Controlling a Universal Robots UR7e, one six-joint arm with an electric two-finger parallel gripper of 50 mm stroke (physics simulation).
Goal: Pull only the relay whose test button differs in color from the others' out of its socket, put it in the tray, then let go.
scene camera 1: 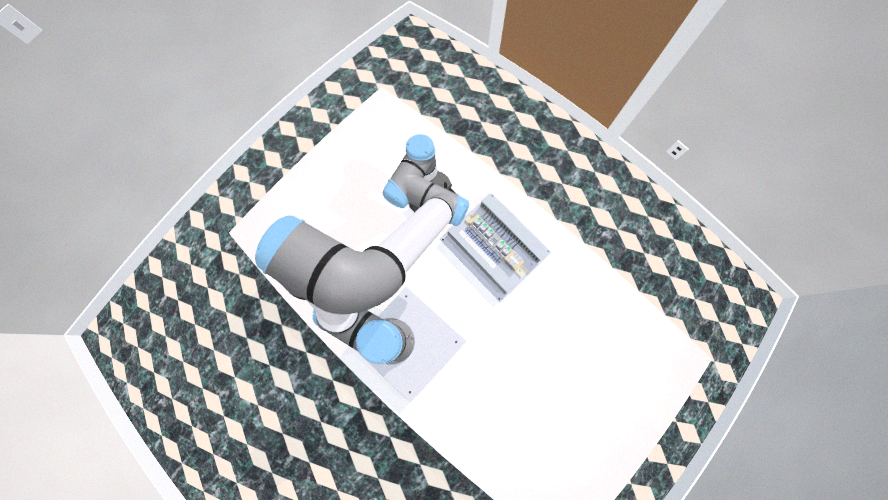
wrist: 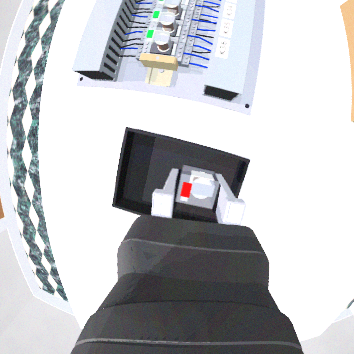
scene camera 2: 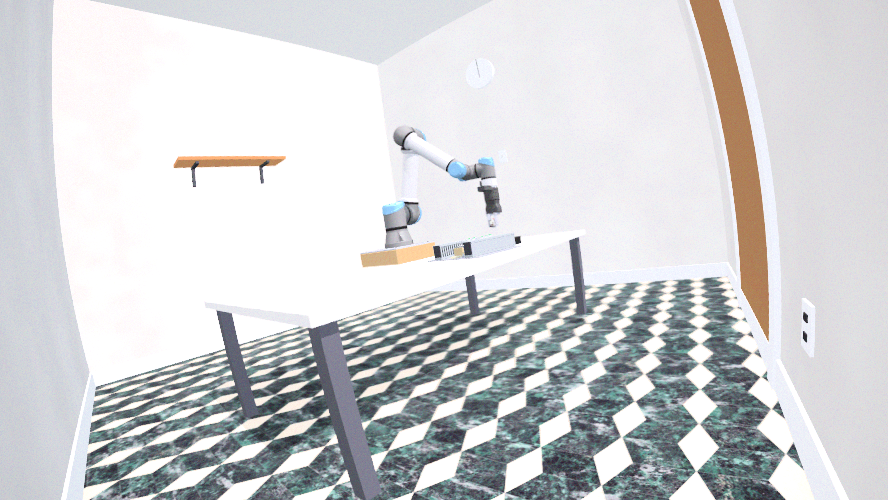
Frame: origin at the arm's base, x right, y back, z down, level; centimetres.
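Where they show: gripper, fingertip midpoint: point(wrist: 194, 182) point(scene camera 2: 493, 226); arm's base at its link origin: point(scene camera 2: 399, 246).
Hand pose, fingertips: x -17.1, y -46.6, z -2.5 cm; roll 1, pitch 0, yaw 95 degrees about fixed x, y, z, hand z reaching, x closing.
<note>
Things, the pixels of their top centre, and the offset from my fingertips. "spot": a spot on its surface instead. Level surfaces: height alone.
- relay with the red test button, top centre: point(wrist: 197, 191) dz -3.8, dx +0.4, dy +0.0 cm
- black tray at a spot on its surface: point(wrist: 119, 172) spot: dz +6.5, dx -0.9, dy -9.6 cm
- white table at its surface level: dz +10.0 cm
My gripper point(wrist: 194, 182) point(scene camera 2: 492, 222) is shut on the relay with the red test button point(wrist: 199, 189), which sits upright between the two pale fingers in the wrist view. The black tray point(wrist: 119, 172) lies on the table beneath them; in the wrist view the relay overlaps the tray's right part. Scene camera 2 shows the fingertips above the table height, behind the panel. In scene camera 1 the arm hides the relay and most of the tray. Relays with green test buttons point(wrist: 163, 42) point(scene camera 1: 489, 230) stand in their sockets on the panel.
The grey panel point(wrist: 120, 82) point(scene camera 1: 539, 252) point(scene camera 2: 490, 245) with wire ducts, blue wires and a rail lies beside the tray. The arm's base stands on a plate point(scene camera 1: 434, 354) with an orange-brown side point(scene camera 2: 380, 258). The white table point(scene camera 1: 590, 372) carries everything.
</note>
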